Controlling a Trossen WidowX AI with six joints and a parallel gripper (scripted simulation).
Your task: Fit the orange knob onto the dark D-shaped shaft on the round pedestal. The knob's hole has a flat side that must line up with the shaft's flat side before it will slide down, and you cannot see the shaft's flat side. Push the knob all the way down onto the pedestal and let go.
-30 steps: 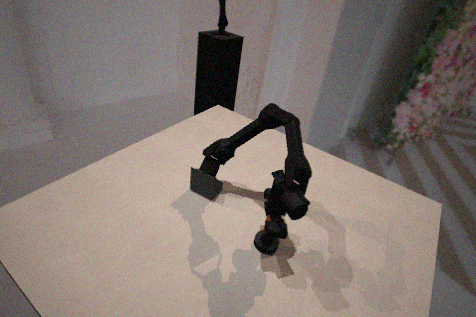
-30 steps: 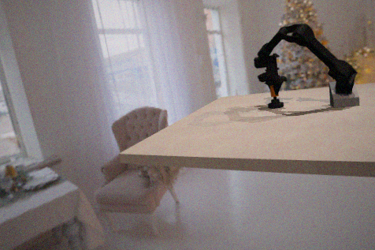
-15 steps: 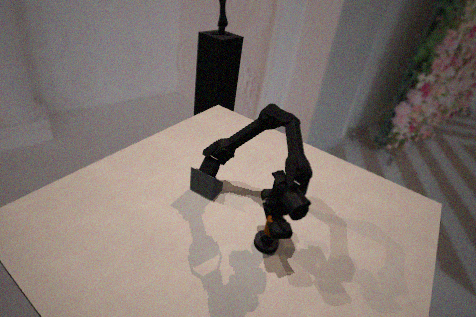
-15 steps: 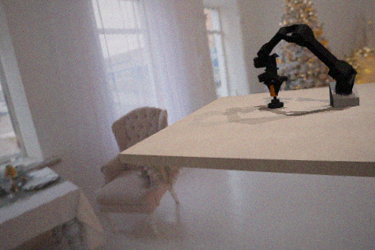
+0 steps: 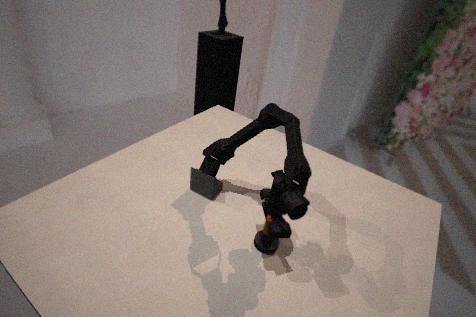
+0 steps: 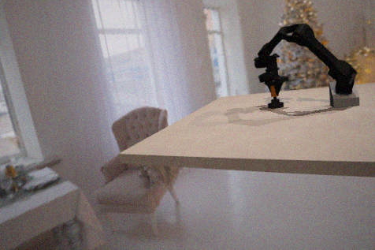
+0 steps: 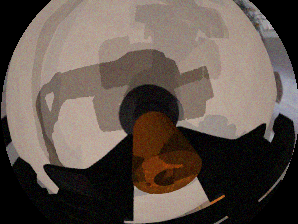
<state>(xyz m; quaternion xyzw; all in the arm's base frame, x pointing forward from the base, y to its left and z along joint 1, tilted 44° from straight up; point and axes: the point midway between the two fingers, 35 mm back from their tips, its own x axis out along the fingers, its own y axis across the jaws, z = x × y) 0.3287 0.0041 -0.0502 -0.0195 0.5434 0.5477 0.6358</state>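
The orange knob is 2 cm above my gripper tip. The rest, counted from my gripper tip: dark round pedestal 4 cm below.
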